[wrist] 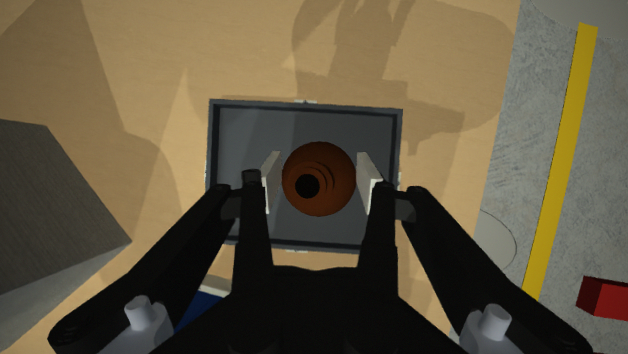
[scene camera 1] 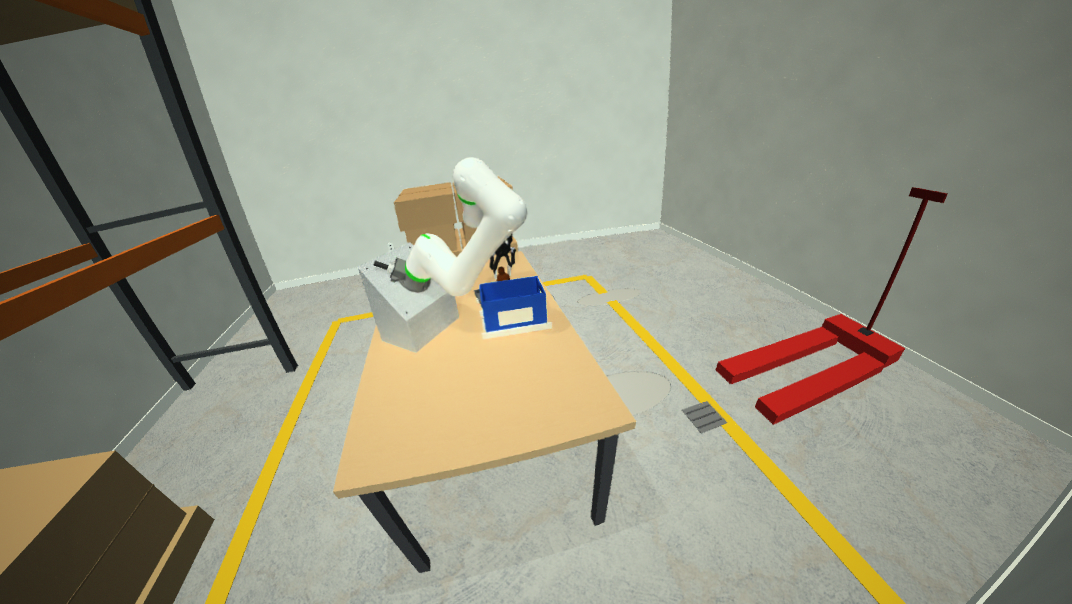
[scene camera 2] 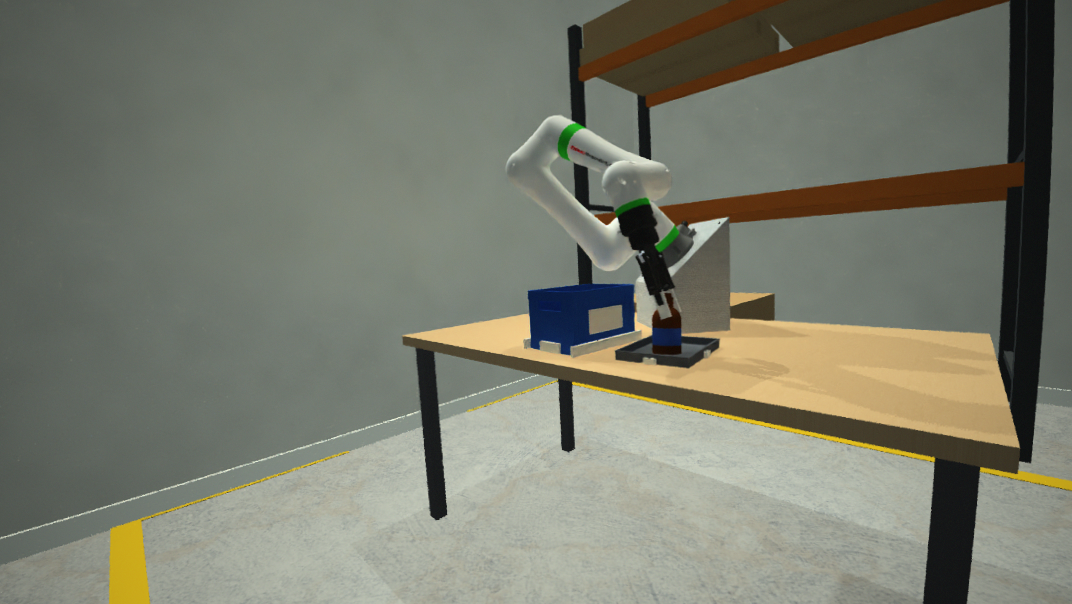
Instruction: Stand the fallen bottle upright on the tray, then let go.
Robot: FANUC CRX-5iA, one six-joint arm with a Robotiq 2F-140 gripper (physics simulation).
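Places are measured from the arm's base along level axes (x ahead, y up, z right), in metres.
Pixels of known places: gripper, fingertip midpoint: (wrist: 318,165) (scene camera 1: 502,276) (scene camera 2: 671,315); arm's base, origin of the base link: (scene camera 1: 414,278) (scene camera 2: 677,255).
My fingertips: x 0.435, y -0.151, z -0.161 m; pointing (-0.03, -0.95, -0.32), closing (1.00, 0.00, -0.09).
Ahead of a thing's pixels: the offset from my fingertips to its middle. Level surfaces: height alone.
The brown bottle @[dx +0.002, dy -0.020, dz +0.013 m] (scene camera 1: 502,276) (scene camera 2: 666,338) (wrist: 320,206) with a blue label stands upright in the dark tray @[dx -0.023, dy -0.093, dz +0.018 m] (scene camera 2: 691,360) (wrist: 250,127). Its base meets the tray floor in the scene camera 2 view. In the wrist view the bottle is seen from above, a little right of the tray's centre, with its dark mouth toward the lower left. My gripper (scene camera 1: 502,270) (scene camera 2: 666,306) (wrist: 318,165) is shut on the bottle, its pale pads on either side of the bottle's upper part. In the scene camera 1 view the blue bin hides the bottle's lower part and most of the tray.
A blue bin @[dx -0.030, dy -0.018, dz +0.297 m] (scene camera 1: 514,305) (scene camera 2: 564,321) stands on the table @[dy -0.106 m] (scene camera 1: 480,405) (scene camera 2: 862,375) beside the tray. The grey robot pedestal (scene camera 1: 412,315) (scene camera 2: 708,288) is on the tray's other side. A red pallet jack (scene camera 1: 825,382) stands on the floor, and a tall rack (scene camera 1: 176,135) is near the wall.
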